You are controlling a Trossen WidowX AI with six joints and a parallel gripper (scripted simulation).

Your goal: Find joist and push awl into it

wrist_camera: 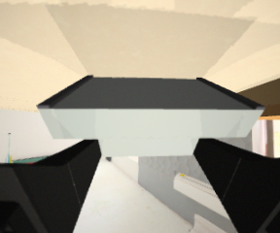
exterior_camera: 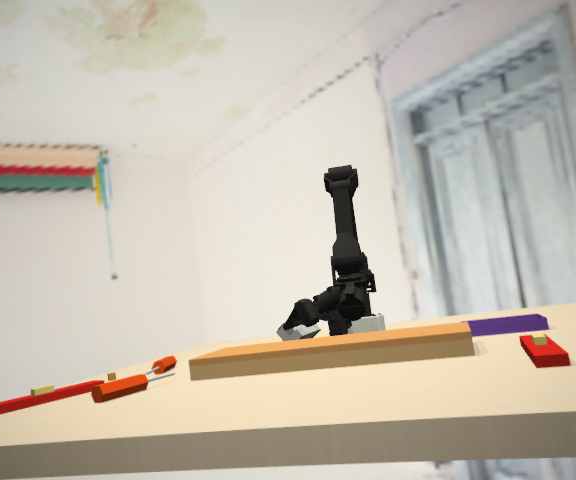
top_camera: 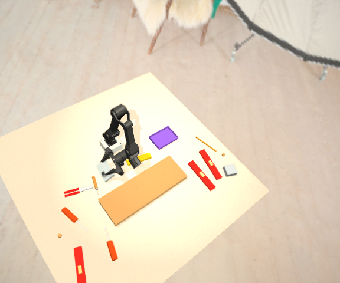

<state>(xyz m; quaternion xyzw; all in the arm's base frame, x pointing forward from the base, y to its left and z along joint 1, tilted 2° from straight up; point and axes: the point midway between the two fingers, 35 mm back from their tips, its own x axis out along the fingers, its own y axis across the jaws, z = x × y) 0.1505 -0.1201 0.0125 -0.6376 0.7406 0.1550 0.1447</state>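
My gripper tip is 10 mm short of the stud finder and 10 mm above it. Round my gripper tip: square indicator 30 mm ahead, 10 mm to the right, 10 mm above; then awl 60 mm ahead, 80 mm to the right, 50 mm below; then red-handled tool 20 mm ahead, 170 mm to the right, 60 mm below.
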